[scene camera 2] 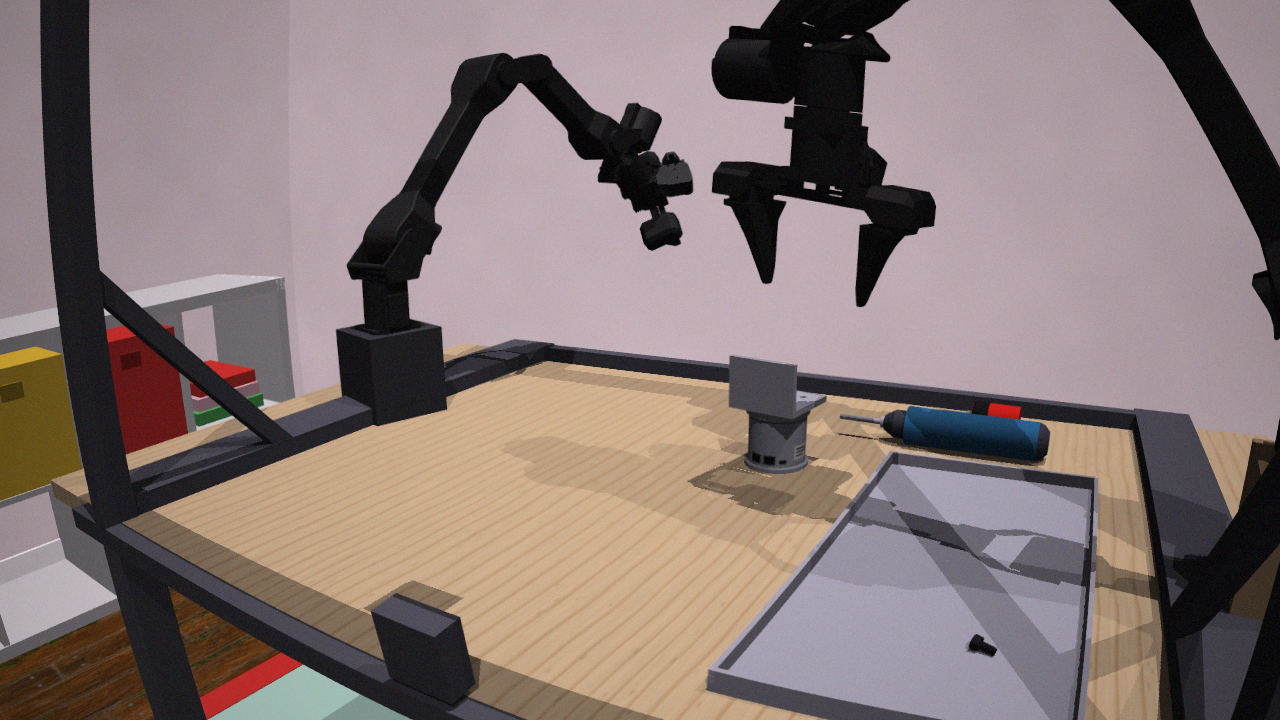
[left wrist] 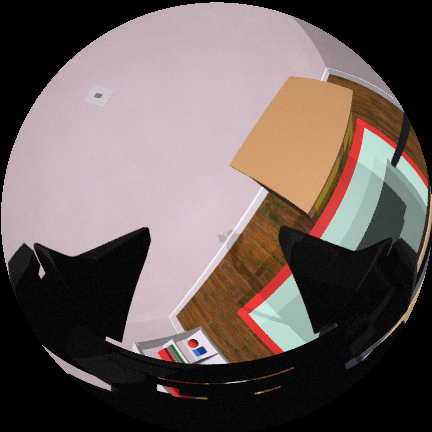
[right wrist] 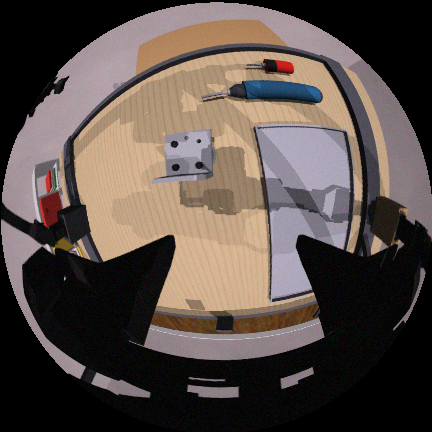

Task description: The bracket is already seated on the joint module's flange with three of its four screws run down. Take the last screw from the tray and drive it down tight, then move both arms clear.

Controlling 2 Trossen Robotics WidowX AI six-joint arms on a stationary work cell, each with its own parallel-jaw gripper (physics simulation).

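Pixels of known places: left gripper, between the fingertips: (left wrist: 215,233); right gripper, between the fingertips: (scene camera 2: 812,294) (right wrist: 238,241); left arm's base, origin of its link: (scene camera 2: 387,327) (right wrist: 62,227); right arm's base, origin of its link: (right wrist: 400,226).
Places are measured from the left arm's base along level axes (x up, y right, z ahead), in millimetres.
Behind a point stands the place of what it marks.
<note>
The grey bracket (scene camera 2: 762,386) @(x -17, y -143, z 454 mm) (right wrist: 189,150) @(x -37, y -183, z 452 mm) sits on top of the joint module (scene camera 2: 776,440) @(x -70, y -154, z 464 mm). In the right wrist view its plate shows three dark screw heads and a smaller open hole at its upper right corner. A black screw (scene camera 2: 981,644) @(x -92, y 29, z 776 mm) lies in the near part of the grey tray (scene camera 2: 832,626) @(x -99, y 57, z 677 mm) (right wrist: 290,255) @(x -99, y 4, z 664 mm); it does not show in the right wrist view. My right gripper (scene camera 2: 813,293) @(x 80, y -117, z 527 mm) (right wrist: 238,241) @(x 80, y -117, z 527 mm) is open and empty, pointing down high above the table near the bracket. My left gripper (scene camera 2: 675,204) @(x 74, y -611, z -109 mm) (left wrist: 215,233) @(x 74, y -611, z -109 mm) is open and empty, raised high at the back left, well away from the bracket.
A blue power driver (scene camera 2: 975,431) @(x -74, y -319, z 604 mm) (right wrist: 282,92) @(x -68, y -318, z 589 mm) lies behind the tray with its bit toward the module. A smaller red driver (scene camera 2: 1004,411) @(x -73, y -405, z 603 mm) (right wrist: 280,66) @(x -74, y -401, z 593 mm) lies behind it. A dark block (scene camera 2: 424,646) @(x -58, y 290, z 569 mm) stands at the near table edge. Dark frame rails edge the table.
</note>
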